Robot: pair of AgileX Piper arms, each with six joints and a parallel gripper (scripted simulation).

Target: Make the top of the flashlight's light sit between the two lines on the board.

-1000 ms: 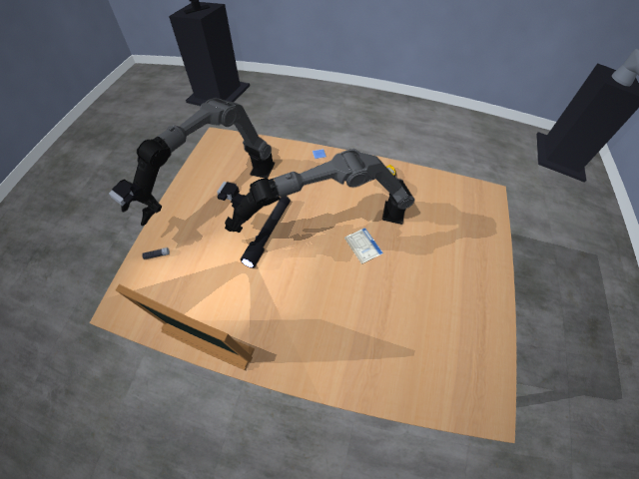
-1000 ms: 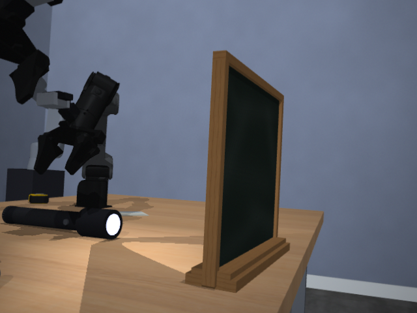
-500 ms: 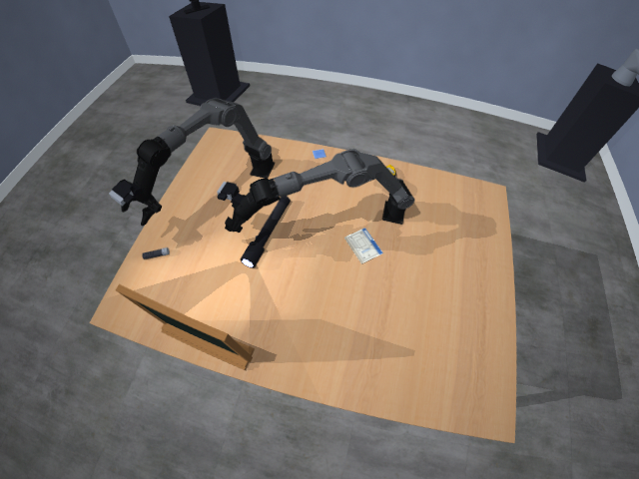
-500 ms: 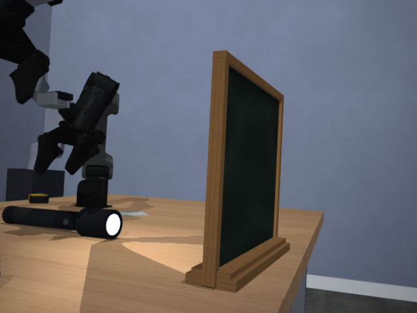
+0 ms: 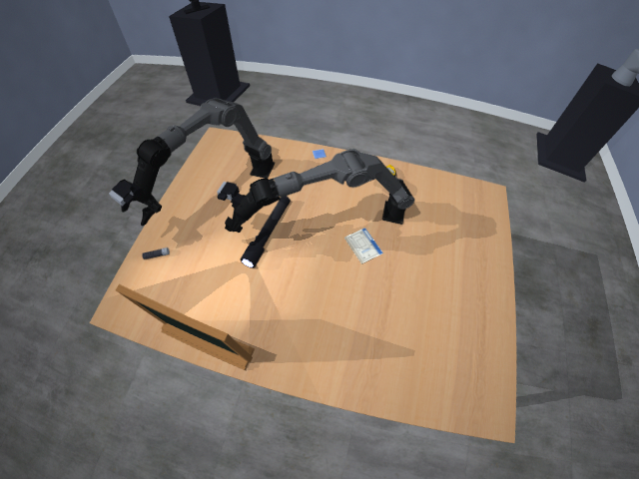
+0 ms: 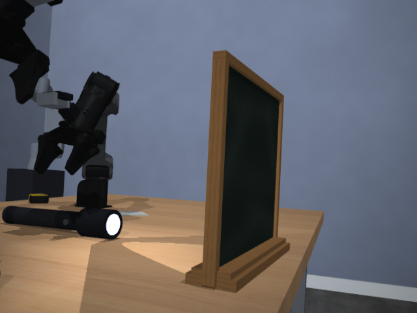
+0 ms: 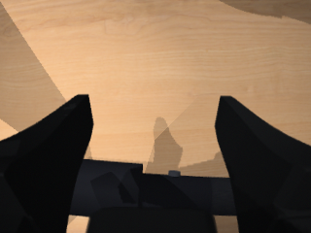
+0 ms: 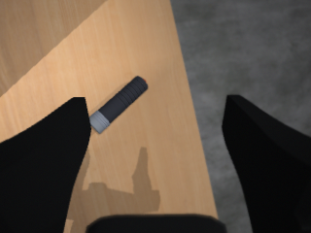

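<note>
Now: right hand 310 mm to the right of the wood-framed board, 200 mm short of it and 90 mm above it. Round my right hand: booklet 640 mm to the left, 320 mm behind, 240 mm below.
</note>
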